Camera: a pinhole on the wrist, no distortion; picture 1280 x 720 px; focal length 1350.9 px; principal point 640.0 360.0 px. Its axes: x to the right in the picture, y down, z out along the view. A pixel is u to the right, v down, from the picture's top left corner.
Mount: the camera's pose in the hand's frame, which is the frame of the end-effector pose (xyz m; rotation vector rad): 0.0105 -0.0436 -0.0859 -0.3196 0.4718 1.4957
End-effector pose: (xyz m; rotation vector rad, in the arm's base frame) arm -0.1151 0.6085 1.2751 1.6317 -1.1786 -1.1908
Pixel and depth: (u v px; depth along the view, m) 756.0 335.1 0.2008
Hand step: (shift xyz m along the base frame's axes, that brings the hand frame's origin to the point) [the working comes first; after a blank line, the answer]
In the camera's frame: 0.0172 -0.0037 0.2008

-0.0883 -0.0570 0.0352
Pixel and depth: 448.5 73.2 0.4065
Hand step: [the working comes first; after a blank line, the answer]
In the camera's frame: -0.0576 -0.0863 0.4065

-0.2826 -0.1772 -0.0153
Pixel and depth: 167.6 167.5 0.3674
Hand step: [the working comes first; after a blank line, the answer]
In the camera's frame: -0.1285 -0.0524 0.3674

-0.2727 -0.1195 -0.0807
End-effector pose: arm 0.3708 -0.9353 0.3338 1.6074 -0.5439 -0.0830
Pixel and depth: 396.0 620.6 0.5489
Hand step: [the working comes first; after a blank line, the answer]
In the camera's frame: -0.0991 0.1059 0.5489

-0.2422 -0.3992 0.0685
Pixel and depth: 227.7 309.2 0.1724
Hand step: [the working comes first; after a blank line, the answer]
In the camera's frame: -0.0526 -0.0065 0.1724

-0.0010 -0.0952 -0.0085
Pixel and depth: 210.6 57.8 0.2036
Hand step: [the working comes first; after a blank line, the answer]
In the camera's frame: -0.0647 -0.0455 0.2036

0.0244 -0.1389 0.0010
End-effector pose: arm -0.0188 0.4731 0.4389 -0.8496 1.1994 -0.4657
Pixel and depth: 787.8 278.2 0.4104
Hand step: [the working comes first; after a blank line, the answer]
In the camera's frame: 0.0449 -0.0249 0.4104

0.2351 0.1425 -0.1688
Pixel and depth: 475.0 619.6 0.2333
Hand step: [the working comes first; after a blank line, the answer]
In the camera's frame: -0.0285 0.0448 0.2333

0.1176 0.0799 -0.0143
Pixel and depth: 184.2 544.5 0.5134
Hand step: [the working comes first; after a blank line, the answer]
In the camera's frame: -0.1732 0.0701 0.5134

0.4140 0.1870 0.0136
